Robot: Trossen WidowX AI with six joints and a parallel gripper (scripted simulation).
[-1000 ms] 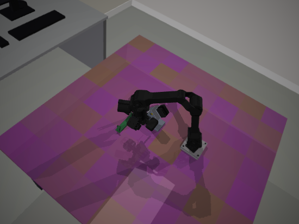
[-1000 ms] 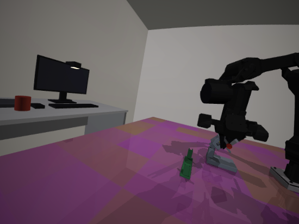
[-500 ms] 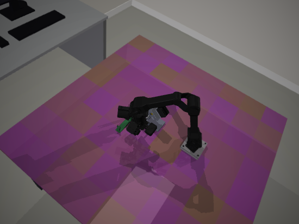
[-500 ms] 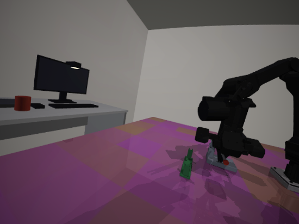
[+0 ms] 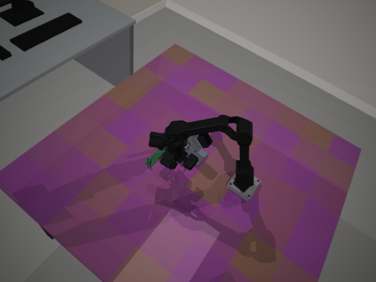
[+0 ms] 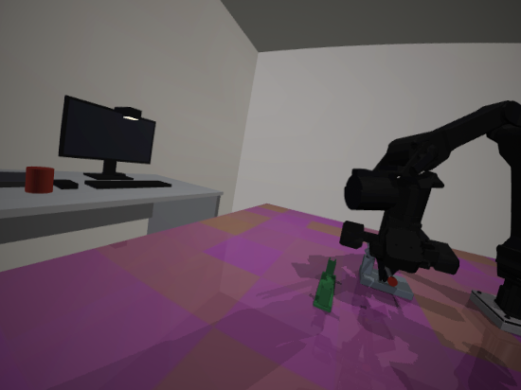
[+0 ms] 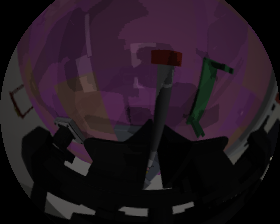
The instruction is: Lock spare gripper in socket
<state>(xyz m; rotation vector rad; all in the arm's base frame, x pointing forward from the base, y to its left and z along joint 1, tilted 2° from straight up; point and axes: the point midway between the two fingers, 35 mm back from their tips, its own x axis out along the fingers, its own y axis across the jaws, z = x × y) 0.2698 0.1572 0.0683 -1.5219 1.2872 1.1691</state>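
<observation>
Now: the grey mount 100 mm to the right of my gripper tip and 10 mm ahead of it. From my gripper tip the other things lie so: spare gripper 110 mm to the right, 70 mm above, 20 mm behind; then green cradle 90 mm ahead, 40 mm to the left, 30 mm below.
</observation>
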